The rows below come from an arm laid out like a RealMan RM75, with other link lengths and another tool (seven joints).
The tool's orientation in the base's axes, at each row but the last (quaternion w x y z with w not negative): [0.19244 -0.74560 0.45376 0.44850]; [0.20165 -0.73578 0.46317 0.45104]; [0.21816 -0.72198 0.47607 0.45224]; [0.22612 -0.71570 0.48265 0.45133]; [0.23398 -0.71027 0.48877 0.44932]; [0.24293 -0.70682 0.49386 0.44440]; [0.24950 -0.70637 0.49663 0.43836]
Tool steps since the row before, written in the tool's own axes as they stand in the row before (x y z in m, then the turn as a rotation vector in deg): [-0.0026 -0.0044 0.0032 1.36 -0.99 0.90]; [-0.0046 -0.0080 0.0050 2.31 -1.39 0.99]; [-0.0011 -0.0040 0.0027 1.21 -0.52 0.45]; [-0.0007 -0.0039 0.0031 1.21 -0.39 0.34]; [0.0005 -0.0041 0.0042 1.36 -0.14 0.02]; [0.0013 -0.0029 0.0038 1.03 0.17 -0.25]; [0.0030 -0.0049 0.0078 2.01 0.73 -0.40]
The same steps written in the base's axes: [0.0017 0.0058 0.0000 0.65 0.45 -1.74]; [0.0038 0.0098 0.0004 1.11 0.23 -2.64]; [0.0022 0.0044 -0.0009 0.43 -0.02 -1.32]; [0.0021 0.0044 -0.0014 0.36 -0.16 -1.26]; [0.0020 0.0047 -0.0029 0.28 -0.59 -1.20]; [0.0013 0.0035 -0.0033 0.06 -0.76 -0.76]; [0.0020 0.0066 -0.0068 -0.28 -1.56 -1.49]
